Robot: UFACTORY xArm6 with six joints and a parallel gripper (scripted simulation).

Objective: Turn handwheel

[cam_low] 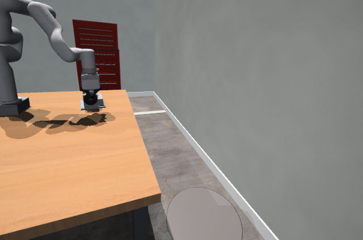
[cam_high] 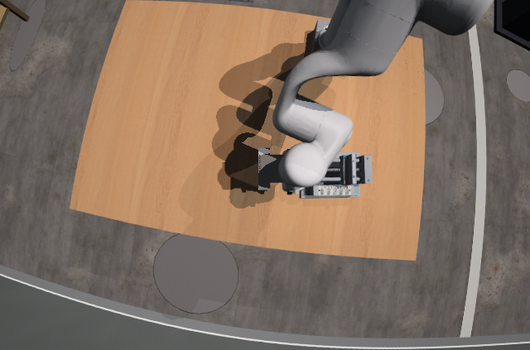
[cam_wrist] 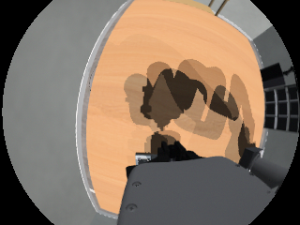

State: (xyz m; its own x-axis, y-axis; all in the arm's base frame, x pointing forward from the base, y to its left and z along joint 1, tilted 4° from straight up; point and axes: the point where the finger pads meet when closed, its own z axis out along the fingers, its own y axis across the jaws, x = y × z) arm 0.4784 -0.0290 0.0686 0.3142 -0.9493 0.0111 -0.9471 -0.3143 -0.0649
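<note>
My hand is 10 mm past the black handwheel, 20 mm to the right of it and 10 mm above it. The rest, counted from my hand: stop: 60 mm behind, 180 mm to the left, 10 mm below.
</note>
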